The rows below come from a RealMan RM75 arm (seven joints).
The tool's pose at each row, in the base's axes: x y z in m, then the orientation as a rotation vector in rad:
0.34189, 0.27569, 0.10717, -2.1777, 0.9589, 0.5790
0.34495, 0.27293, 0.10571, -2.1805, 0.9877, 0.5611
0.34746, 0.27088, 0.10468, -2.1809, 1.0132, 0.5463
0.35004, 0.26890, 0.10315, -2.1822, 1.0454, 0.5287
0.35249, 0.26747, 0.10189, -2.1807, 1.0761, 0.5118
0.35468, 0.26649, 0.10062, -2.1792, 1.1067, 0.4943
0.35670, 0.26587, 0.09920, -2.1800, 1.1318, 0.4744
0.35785, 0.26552, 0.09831, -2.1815, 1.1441, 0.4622
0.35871, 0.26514, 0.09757, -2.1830, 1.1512, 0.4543
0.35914, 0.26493, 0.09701, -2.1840, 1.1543, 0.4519
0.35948, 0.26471, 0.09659, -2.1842, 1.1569, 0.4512
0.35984, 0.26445, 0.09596, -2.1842, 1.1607, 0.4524
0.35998, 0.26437, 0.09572, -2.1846, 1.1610, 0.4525
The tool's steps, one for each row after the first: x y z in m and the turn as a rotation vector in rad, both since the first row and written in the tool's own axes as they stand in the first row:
0.00412, -0.00038, -0.00141, 0.0028, 0.0223, 0.0147
0.00729, -0.00087, -0.00253, 0.0063, 0.0406, 0.0284
0.01079, -0.00124, -0.00327, 0.0093, 0.0634, 0.0458
0.01378, -0.00190, -0.00377, 0.0141, 0.0842, 0.0628
0.01641, -0.00258, -0.00390, 0.0189, 0.1053, 0.0796
0.01885, -0.00325, -0.00365, 0.0230, 0.1268, 0.0915
0.02029, -0.00360, -0.00345, 0.0250, 0.1392, 0.0965
0.02147, -0.00377, -0.00333, 0.0259, 0.1471, 0.0991
0.02219, -0.00377, -0.00316, 0.0256, 0.1501, 0.1004
0.02277, -0.00375, -0.00308, 0.0253, 0.1516, 0.1020
0.02351, -0.00364, -0.00290, 0.0243, 0.1523, 0.1051
0.02378, -0.00361, -0.00281, 0.0238, 0.1526, 0.1052

